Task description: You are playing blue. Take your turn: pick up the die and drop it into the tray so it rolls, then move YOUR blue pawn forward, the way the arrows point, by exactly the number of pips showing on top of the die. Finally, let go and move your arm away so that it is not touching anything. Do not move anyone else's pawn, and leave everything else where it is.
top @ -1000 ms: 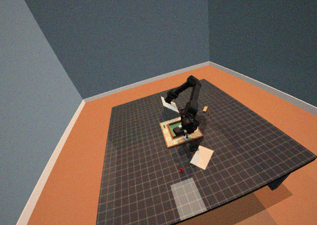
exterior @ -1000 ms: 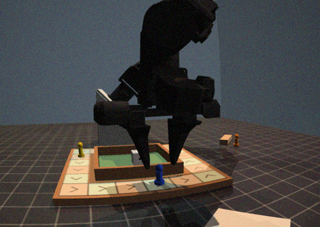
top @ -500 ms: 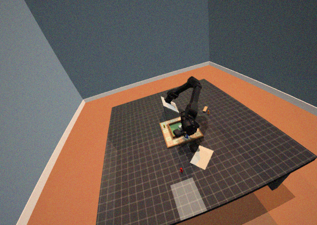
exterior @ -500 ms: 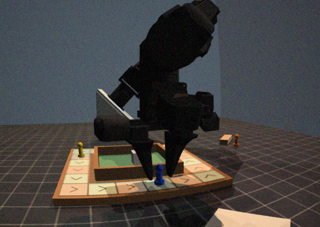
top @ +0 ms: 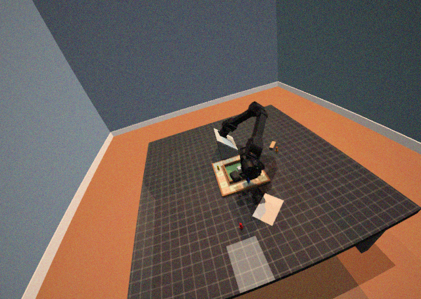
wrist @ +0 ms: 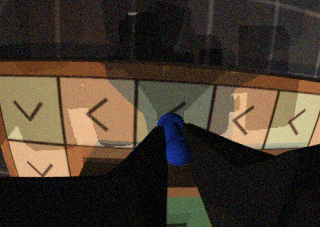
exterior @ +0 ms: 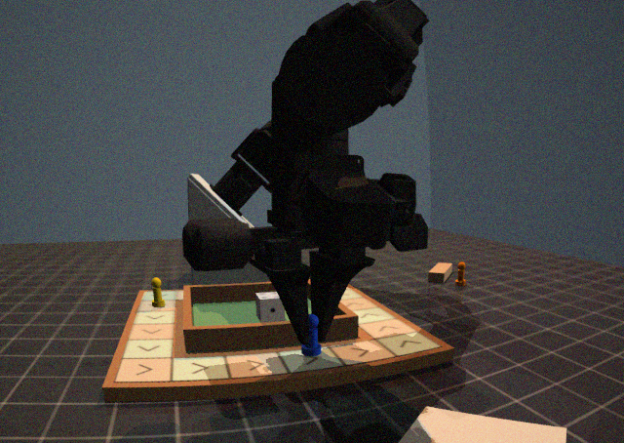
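Right now the die is 11 cm behind my gripper tip and 1 cm to the right of it. Also, from my gripper tip: blue pawn (1 cm above); then paper sheet (18 cm ahead, 3 cm to the left, 3 cm below); then green tray (11 cm behind, 2 cm to the right, 2 cm below).
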